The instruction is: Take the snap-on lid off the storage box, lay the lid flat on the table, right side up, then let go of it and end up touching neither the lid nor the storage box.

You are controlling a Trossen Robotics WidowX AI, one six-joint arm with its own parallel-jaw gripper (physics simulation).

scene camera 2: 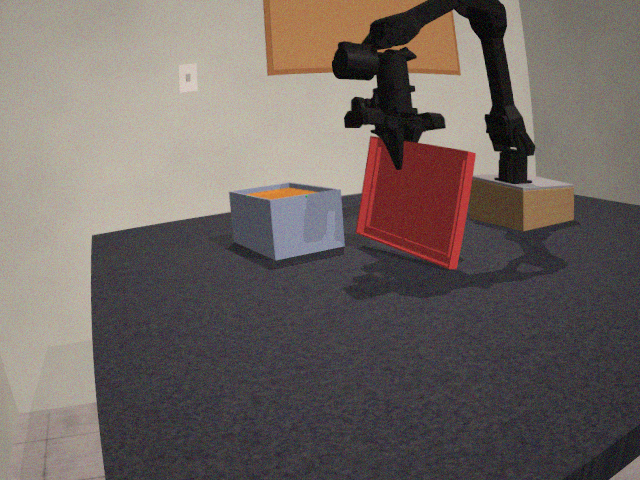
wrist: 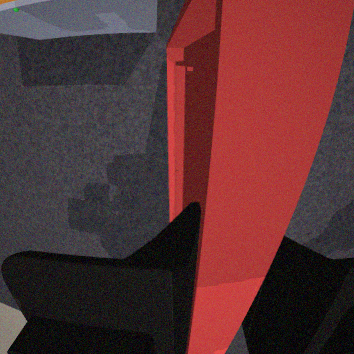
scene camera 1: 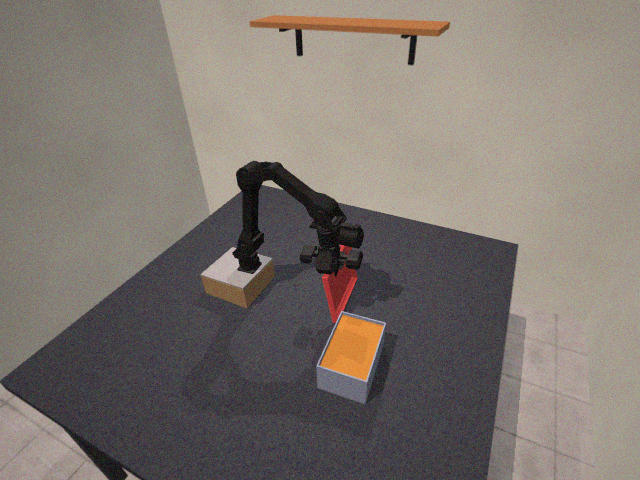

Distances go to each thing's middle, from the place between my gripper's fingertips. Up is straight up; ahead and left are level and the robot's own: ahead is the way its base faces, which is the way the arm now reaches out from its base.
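Scene:
My hand's sitting 10 mm short of the red lid (scene camera 2: 421,209), and it's 40 mm to the right of the lid and 40 mm above it.

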